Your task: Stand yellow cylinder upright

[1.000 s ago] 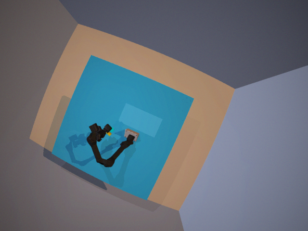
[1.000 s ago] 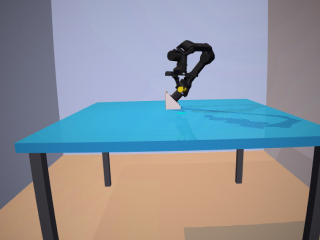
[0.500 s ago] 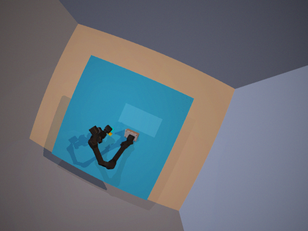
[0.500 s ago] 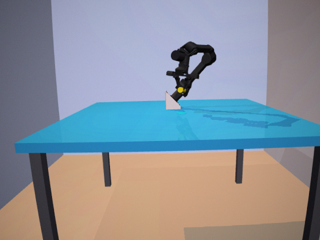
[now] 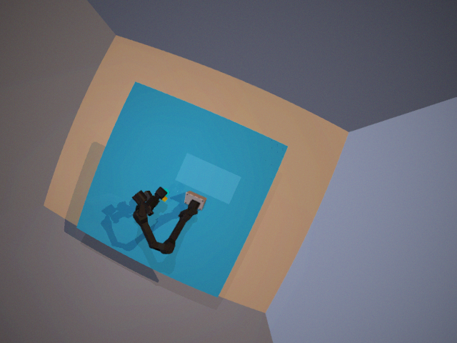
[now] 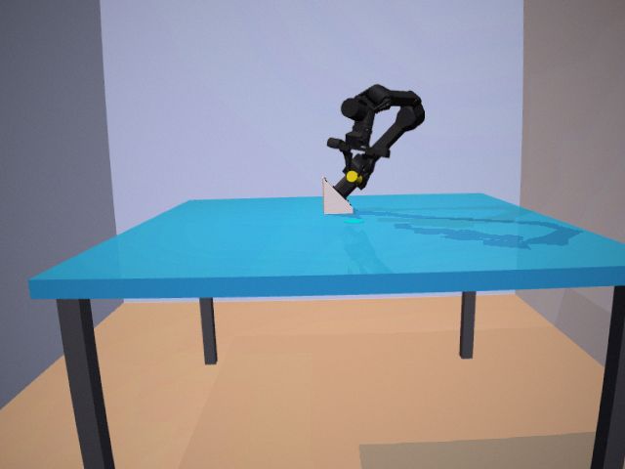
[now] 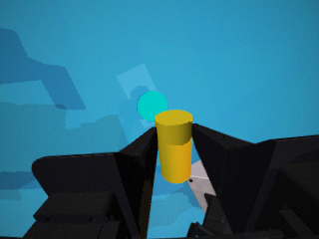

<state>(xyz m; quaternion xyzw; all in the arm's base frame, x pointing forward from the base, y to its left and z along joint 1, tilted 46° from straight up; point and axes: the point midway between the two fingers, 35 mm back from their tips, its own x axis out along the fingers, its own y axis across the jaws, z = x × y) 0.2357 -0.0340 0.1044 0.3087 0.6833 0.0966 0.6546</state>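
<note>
Now: gripper tip 14 cm above the cyan circle and 1 cm short of it. The rest, counted from my gripper tip: yellow cylinder: 2 cm behind, 1 cm below.
</note>
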